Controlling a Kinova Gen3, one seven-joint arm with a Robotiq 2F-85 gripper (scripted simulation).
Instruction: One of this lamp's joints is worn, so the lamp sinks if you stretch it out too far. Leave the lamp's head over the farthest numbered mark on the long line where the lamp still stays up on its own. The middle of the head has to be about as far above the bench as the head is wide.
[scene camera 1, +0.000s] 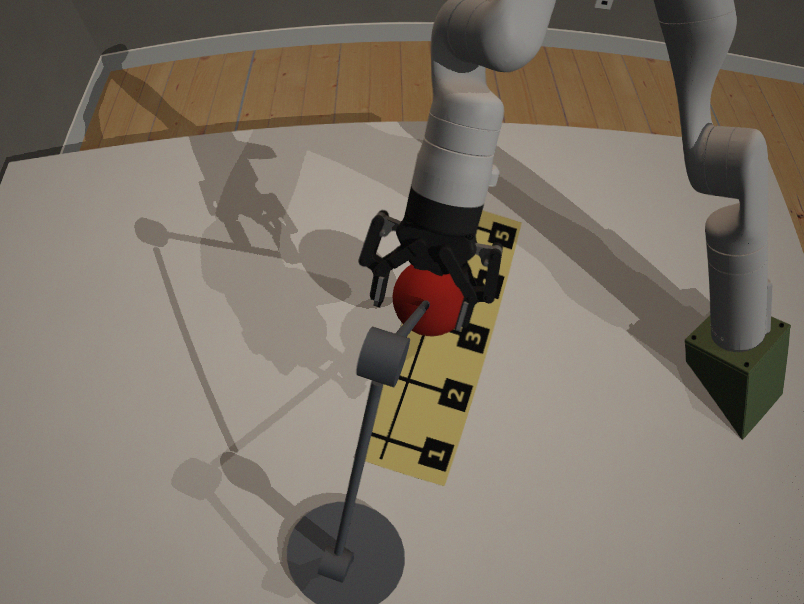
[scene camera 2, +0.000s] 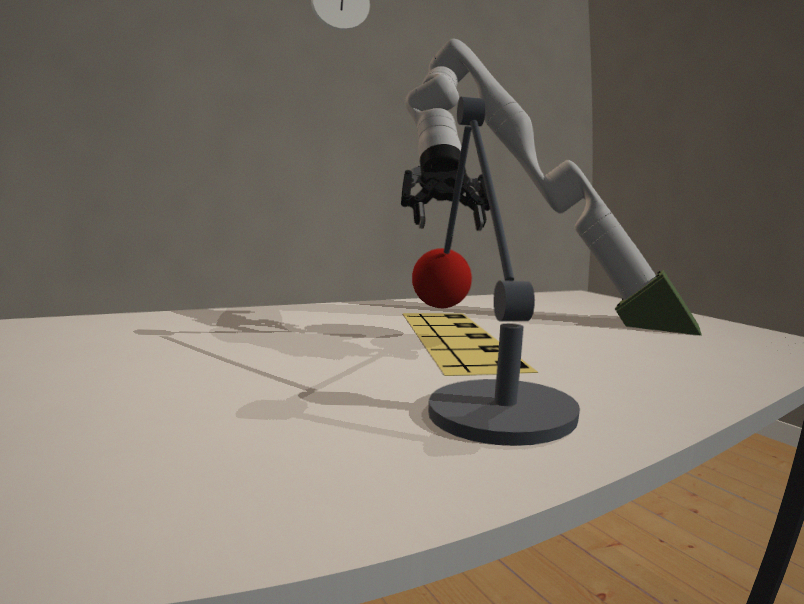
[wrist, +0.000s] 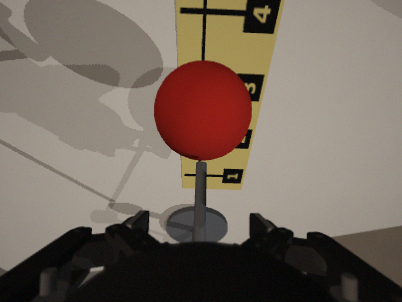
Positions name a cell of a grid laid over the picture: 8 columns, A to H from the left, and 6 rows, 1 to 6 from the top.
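Labels:
Gripper, mine: scene camera 1 (E4), scene camera 2 (E3), wrist view (D5).

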